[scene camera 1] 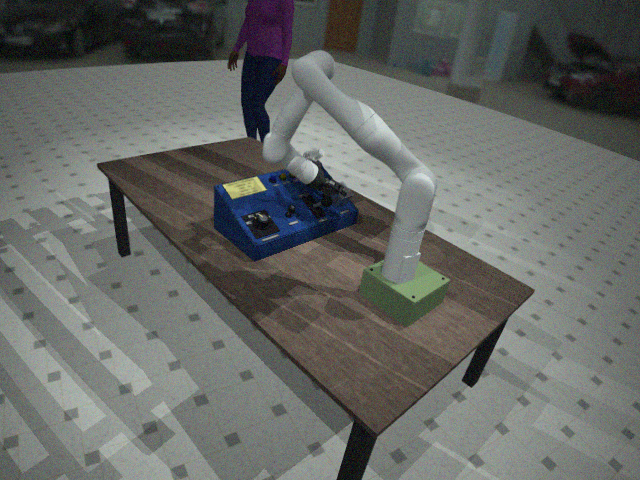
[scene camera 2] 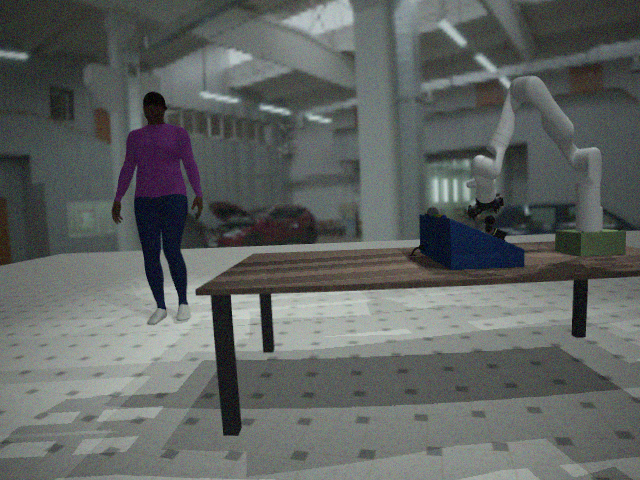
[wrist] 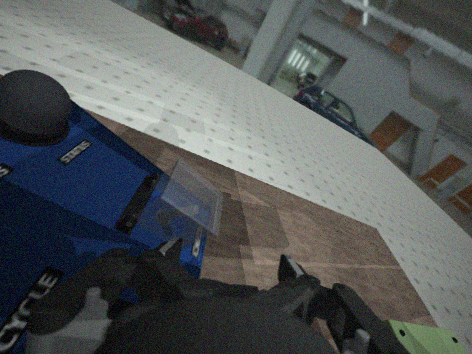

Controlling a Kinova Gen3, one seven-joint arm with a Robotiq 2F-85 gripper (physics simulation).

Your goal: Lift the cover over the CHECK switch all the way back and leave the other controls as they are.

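Frame: origin at the arm's base, x back, y right, z up, level; millimetres.
Where they show: gripper, fingertip midpoint: (scene camera 1: pixel 337 194) (scene camera 2: pixel 485 216) (wrist: pixel 230 257); arm's base at its link origin: (scene camera 1: pixel 396 273) (scene camera 2: pixel 588 231).
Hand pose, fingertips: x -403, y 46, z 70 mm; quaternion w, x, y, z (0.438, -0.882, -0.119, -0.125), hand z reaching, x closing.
Each offset is from my fingertips to the centre of the thing. "spot": to the spot under its first point. Level surfaces: height alone.
A blue control panel @(spot: dx -55, dy -364, dz -45 mm) (scene camera 1: pixel 237 214) (scene camera 2: pixel 466 248) (wrist: pixel 94 182) stands on the wooden table @(dz -161 mm) (scene camera 1: pixel 318 324) (scene camera 2: pixel 318 271) (wrist: pixel 287 225). In the wrist view a clear cover @(dx -62, dy +59, dz -40 mm) (wrist: pixel 192 197) at the panel's right end is tilted partly up on a black hinge strip @(spot: dx -107, dy +38, dz -54 mm) (wrist: pixel 134 208), with a small toggle faintly visible under it. My gripper (wrist: pixel 230 257) (scene camera 1: pixel 332 190) (scene camera 2: pixel 490 225) is open and empty, low over that end of the panel. Its left fingertip is just below the cover's near edge and its right fingertip is over bare table.
The panel also carries a yellow label @(spot: dx -163, dy -293, dz -4 mm) (scene camera 1: pixel 244 187), a joystick @(dx -3, dy -296, dz -54 mm) (scene camera 1: pixel 262 220), a STATUS label @(dx -185, dy +46, dz -22 mm) (wrist: pixel 74 152) and a dark knob @(spot: dx -192, dy +41, dz +24 mm) (wrist: pixel 62 109). My arm's green base (scene camera 1: pixel 404 290) stands on the table's right. A person in purple (scene camera 1: pixel 263 62) (scene camera 2: pixel 158 190) stands beyond the table.
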